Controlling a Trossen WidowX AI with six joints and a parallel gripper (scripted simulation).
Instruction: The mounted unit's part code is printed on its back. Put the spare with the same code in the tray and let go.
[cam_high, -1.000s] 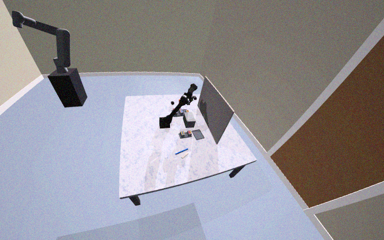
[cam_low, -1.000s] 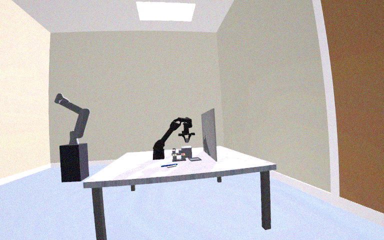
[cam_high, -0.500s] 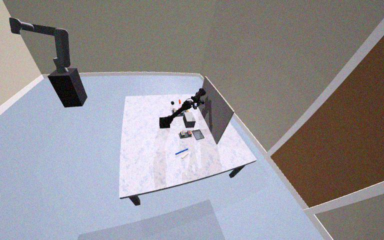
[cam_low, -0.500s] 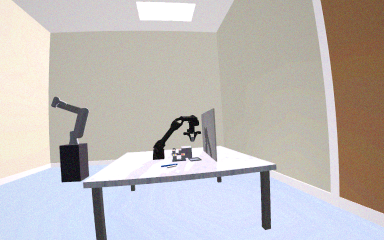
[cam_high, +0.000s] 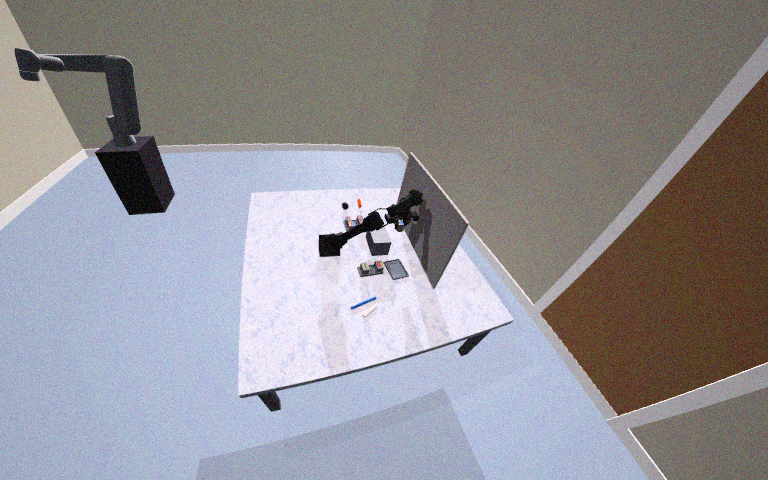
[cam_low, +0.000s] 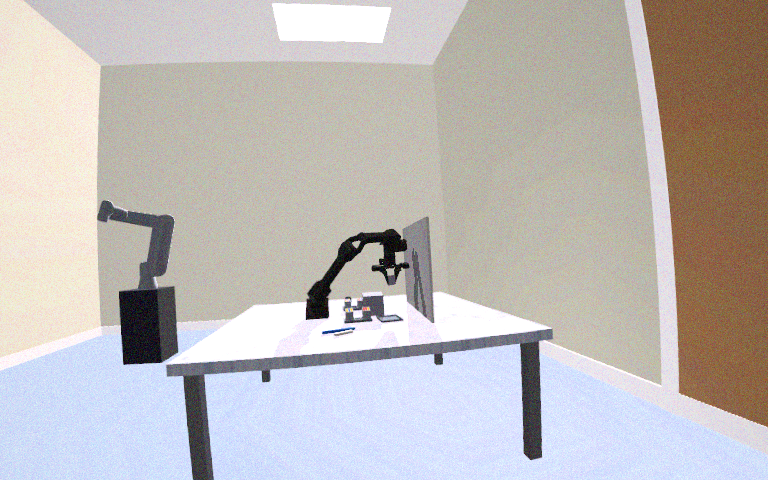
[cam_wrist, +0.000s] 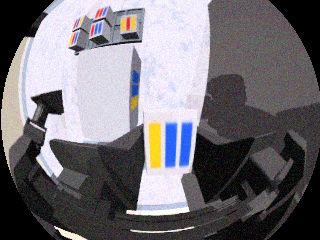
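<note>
Right now the dark flat tray is 170 mm to the right of my gripper tip, 140 mm below it and 50 mm behind it. The rest, counted from my gripper tip: tall dark panel 130 mm ahead, 80 mm above, 10 mm to the left; then blue marker pen 350 mm to the right, 280 mm behind, 140 mm below; then grey mounted unit 100 mm below, 100 mm behind, 30 mm to the left.
</note>
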